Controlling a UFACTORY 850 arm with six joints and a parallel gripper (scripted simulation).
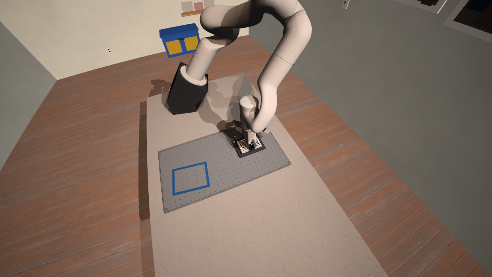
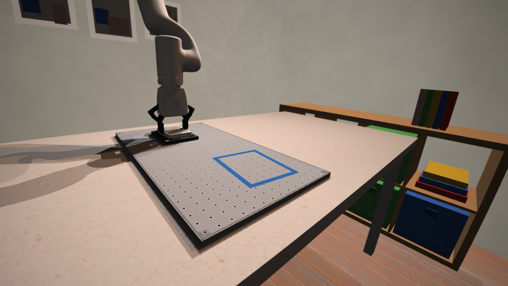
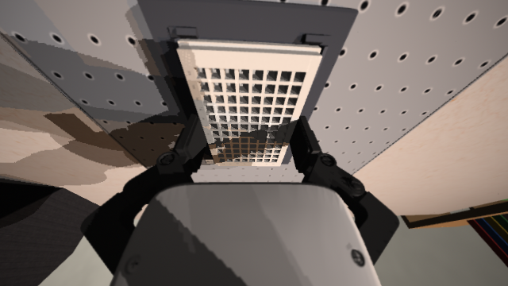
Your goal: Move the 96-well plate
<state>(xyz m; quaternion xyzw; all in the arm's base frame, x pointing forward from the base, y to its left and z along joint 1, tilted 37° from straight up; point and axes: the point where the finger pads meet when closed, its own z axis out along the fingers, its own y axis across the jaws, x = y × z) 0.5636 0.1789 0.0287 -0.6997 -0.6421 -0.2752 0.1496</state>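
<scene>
Now: the white 96-well plate 1 cm below my hand. Round my hand: black plate nest N1: 2 cm below.
</scene>
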